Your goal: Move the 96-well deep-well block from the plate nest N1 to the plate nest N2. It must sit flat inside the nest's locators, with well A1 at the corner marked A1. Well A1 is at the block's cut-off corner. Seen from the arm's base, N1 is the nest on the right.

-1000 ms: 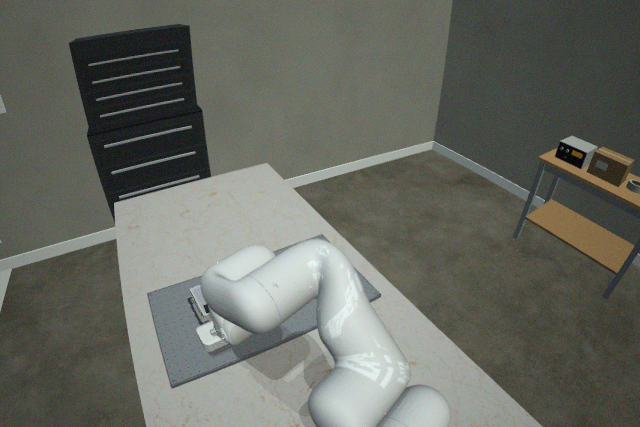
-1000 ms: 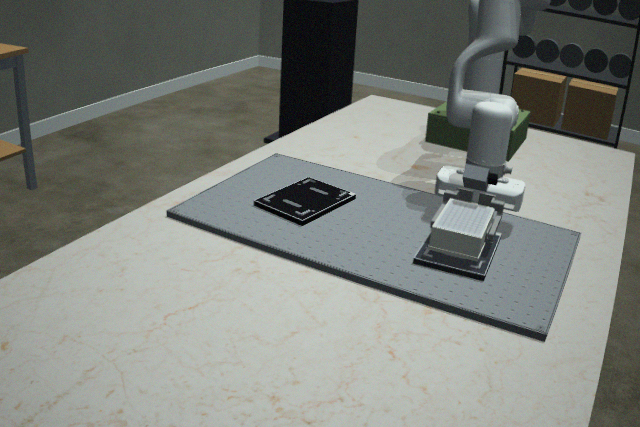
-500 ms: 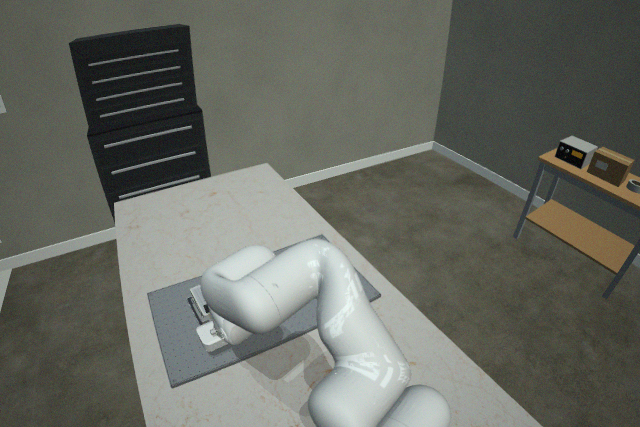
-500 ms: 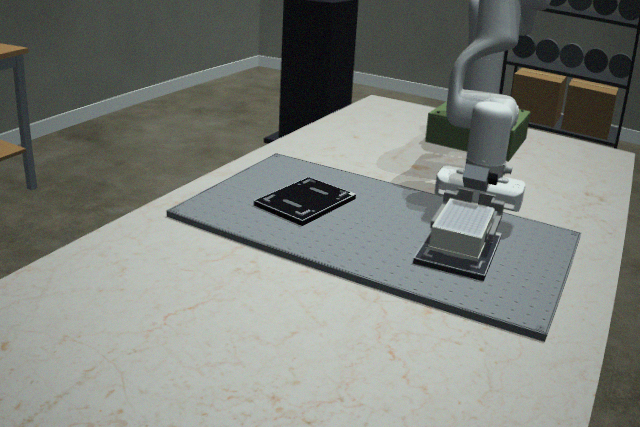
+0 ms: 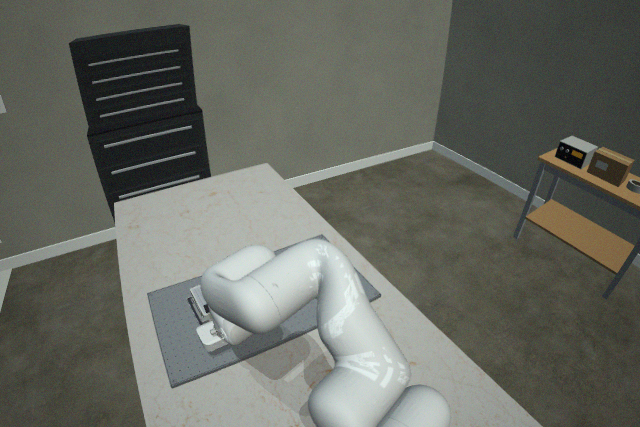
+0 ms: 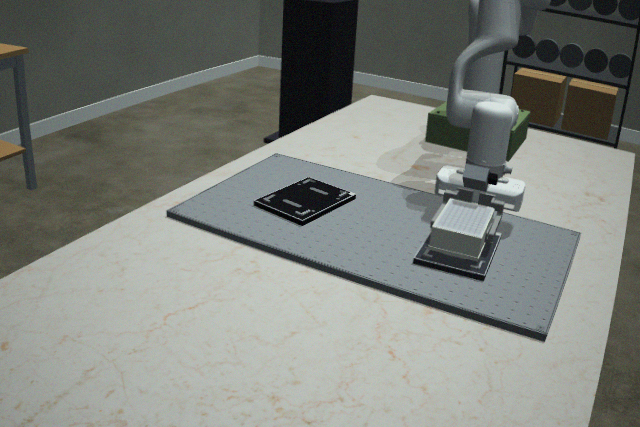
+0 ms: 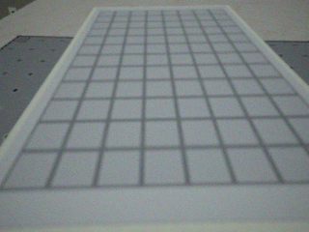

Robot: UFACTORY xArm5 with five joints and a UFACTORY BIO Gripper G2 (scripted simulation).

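Right now my hand is 10 mm short of the white 96-well deep-well block. Also, from my hand: plate nest N2 (40 mm below, 10 mm ahead); black plate nest N1 (310 mm to the right, 40 mm below, 10 mm behind).
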